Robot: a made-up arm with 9 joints. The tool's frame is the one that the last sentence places.
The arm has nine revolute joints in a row. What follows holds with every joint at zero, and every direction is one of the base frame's.
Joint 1 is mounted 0.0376 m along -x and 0.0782 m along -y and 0.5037 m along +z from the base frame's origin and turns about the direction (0.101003, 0.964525, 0.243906).
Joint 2 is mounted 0.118 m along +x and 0.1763 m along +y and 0.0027 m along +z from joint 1 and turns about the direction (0.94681, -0.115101, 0.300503).
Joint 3 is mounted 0.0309 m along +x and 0.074 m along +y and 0.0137 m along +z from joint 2 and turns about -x.
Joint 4 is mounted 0.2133 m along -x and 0.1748 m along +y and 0.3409 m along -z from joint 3 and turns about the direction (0.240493, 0.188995, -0.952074).
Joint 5 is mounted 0.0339 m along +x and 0.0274 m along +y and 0.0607 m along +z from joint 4 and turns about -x.
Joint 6 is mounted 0.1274 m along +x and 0.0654 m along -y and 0.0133 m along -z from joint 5 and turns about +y.
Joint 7 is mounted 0.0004 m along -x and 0.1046 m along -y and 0.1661 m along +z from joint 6 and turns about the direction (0.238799, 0.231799, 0.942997).
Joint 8 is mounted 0.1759 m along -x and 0.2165 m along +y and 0.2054 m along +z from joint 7 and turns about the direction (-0.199, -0.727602, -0.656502).
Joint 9 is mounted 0.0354 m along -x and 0.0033 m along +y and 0.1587 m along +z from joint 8 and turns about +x.
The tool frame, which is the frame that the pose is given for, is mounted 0.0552 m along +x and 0.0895 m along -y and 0.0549 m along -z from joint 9; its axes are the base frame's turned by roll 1.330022, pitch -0.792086 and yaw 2.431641 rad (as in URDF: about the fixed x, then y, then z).
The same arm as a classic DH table. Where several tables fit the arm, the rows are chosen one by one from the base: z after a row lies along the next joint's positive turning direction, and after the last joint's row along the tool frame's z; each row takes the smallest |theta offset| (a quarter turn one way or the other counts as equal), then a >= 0, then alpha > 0; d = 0 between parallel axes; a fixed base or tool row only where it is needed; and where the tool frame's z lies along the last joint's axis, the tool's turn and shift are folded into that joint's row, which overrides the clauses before.
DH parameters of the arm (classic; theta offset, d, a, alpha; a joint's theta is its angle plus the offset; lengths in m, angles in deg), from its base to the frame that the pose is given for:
base (fixed): -5.98 0.5242 -0.0293 -75.88
joint 1: 72.79 0.0936 0.0705 86.68
joint 2: -81.74 0.0394 -0.0740 161.23
joint 3: 9.73 0.2334 -0.1051 103.92
joint 4: 0.00 0.3237 -0.0387 -103.92
joint 5: -78.77 -0.1747 0.0133 90.00
joint 6: -75.79 -0.2083 -0.0412 76.60
joint 7: -3.31 0.1221 -0.2306 146.64
joint 8: -82.26 -0.4045 -0.1156 -101.48
joint 9: -27.08 0.1160 0.0299 -40.38
tool (fixed): 124.70 -0.1553 0.0000 0.00

